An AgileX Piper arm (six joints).
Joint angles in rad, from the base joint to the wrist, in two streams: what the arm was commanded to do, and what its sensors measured. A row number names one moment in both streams.
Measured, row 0:
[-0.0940, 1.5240, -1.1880, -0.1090, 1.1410, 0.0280]
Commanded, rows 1 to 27:
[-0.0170, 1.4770, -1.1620, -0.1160, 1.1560, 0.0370]
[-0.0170, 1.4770, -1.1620, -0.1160, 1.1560, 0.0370]
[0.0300, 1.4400, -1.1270, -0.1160, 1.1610, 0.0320]
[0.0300, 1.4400, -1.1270, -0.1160, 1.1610, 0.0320]
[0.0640, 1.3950, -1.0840, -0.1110, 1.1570, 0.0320]
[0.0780, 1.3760, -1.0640, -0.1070, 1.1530, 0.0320]
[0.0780, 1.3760, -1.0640, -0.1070, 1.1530, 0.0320]
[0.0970, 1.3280, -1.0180, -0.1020, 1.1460, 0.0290]
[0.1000, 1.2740, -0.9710, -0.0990, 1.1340, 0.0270]
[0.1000, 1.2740, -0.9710, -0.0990, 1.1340, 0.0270]
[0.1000, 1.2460, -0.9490, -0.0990, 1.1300, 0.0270]
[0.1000, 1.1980, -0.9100, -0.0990, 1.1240, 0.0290]
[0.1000, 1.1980, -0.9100, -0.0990, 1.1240, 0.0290]
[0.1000, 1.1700, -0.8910, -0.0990, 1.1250, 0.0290]
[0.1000, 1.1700, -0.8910, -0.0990, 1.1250, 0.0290]
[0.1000, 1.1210, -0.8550, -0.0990, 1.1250, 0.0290]
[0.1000, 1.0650, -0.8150, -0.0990, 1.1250, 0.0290]
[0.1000, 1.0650, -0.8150, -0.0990, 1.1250, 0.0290]
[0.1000, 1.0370, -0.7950, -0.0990, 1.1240, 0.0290]
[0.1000, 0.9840, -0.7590, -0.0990, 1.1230, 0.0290]
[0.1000, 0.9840, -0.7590, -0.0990, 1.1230, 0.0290]
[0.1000, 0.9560, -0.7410, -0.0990, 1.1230, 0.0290]
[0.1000, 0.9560, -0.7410, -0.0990, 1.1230, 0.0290]
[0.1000, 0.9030, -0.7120, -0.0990, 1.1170, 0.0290]
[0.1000, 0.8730, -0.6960, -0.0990, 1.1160, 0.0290]
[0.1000, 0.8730, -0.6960, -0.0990, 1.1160, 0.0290]
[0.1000, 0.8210, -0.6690, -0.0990, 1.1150, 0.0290]
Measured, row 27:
[0.0970, 0.8850, -0.7050, -0.0990, 1.1320, 0.0300]
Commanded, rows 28 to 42:
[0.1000, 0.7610, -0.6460, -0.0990, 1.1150, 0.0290]
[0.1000, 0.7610, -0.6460, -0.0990, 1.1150, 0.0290]
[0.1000, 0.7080, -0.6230, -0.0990, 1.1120, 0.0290]
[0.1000, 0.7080, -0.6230, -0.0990, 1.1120, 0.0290]
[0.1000, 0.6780, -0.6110, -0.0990, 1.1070, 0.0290]
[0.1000, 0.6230, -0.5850, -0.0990, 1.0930, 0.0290]
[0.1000, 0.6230, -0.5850, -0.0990, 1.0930, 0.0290]
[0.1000, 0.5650, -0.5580, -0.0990, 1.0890, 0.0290]
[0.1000, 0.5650, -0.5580, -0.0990, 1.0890, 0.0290]
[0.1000, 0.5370, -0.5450, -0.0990, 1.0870, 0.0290]
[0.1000, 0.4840, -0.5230, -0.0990, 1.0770, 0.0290]
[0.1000, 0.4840, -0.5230, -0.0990, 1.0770, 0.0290]
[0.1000, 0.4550, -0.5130, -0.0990, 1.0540, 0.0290]
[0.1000, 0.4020, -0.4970, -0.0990, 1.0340, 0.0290]
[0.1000, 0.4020, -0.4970, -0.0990, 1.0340, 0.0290]
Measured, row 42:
[0.0970, 0.4650, -0.5190, -0.0990, 1.0750, 0.0300]
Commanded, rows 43 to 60:
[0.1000, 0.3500, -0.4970, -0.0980, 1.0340, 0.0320]
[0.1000, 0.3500, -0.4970, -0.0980, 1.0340, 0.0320]
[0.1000, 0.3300, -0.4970, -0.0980, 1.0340, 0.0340]
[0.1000, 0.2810, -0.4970, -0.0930, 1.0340, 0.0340]
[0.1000, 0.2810, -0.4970, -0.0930, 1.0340, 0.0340]
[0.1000, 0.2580, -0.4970, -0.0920, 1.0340, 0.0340]
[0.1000, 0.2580, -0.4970, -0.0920, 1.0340, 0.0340]
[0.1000, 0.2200, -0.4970, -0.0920, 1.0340, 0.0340]
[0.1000, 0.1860, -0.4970, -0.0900, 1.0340, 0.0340]
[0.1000, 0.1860, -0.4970, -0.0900, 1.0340, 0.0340]
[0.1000, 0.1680, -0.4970, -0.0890, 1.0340, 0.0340]
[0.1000, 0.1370, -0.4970, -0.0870, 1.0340, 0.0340]
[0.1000, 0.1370, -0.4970, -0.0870, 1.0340, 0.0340]
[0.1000, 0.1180, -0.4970, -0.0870, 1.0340, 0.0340]
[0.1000, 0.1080, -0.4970, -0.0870, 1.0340, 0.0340]
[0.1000, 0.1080, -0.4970, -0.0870, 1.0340, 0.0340]
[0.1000, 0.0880, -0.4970, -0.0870, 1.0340, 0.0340]
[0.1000, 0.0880, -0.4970, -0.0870, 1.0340, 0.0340]
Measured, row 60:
[0.0970, 0.1150, -0.5000, -0.0860, 1.0410, 0.0300]
